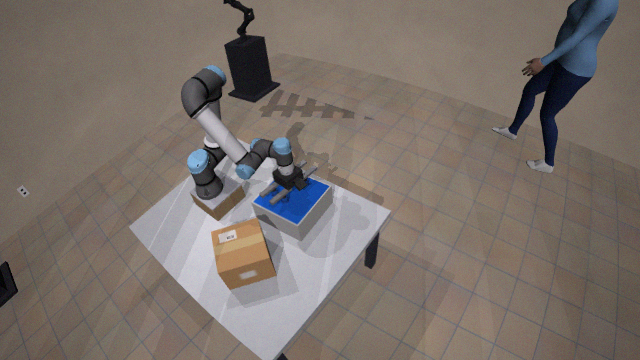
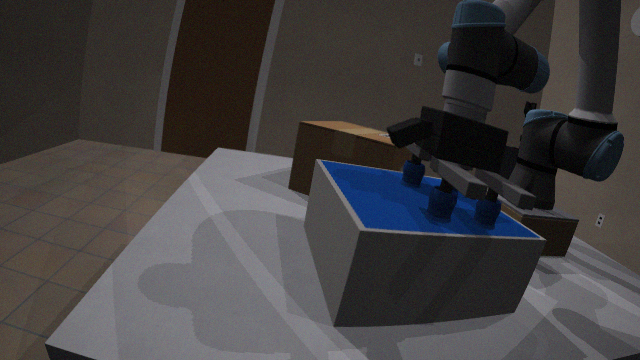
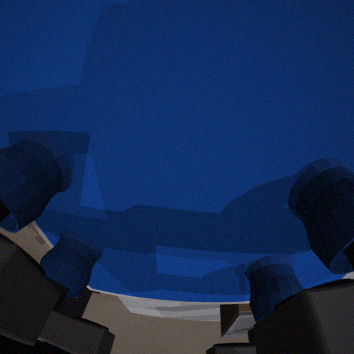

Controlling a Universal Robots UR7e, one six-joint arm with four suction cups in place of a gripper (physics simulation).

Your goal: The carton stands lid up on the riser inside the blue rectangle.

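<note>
A brown carton (image 1: 243, 252) (image 2: 322, 157) stands on the white table beside the riser, its taped and labelled face up. The riser (image 1: 316, 215) (image 2: 430, 280) is a grey box. Its top bears the blue rectangle (image 1: 302, 212) (image 2: 360, 200) (image 3: 200, 100), with no carton on it. My suction gripper (image 1: 287, 192) (image 2: 447, 202) (image 3: 175, 230) hangs with its cups facing down, low over the blue rectangle, near the side by my base. It is open and holds no carton. Whether the cups touch the blue surface I cannot tell.
The white table (image 1: 325, 282) (image 2: 165, 300) carries the arm's base block (image 1: 227, 206) (image 2: 555, 240) close beside the riser. A person (image 1: 555, 95) stands on the floor away from the table. A black pedestal (image 1: 248, 67) with a small black arm stands behind.
</note>
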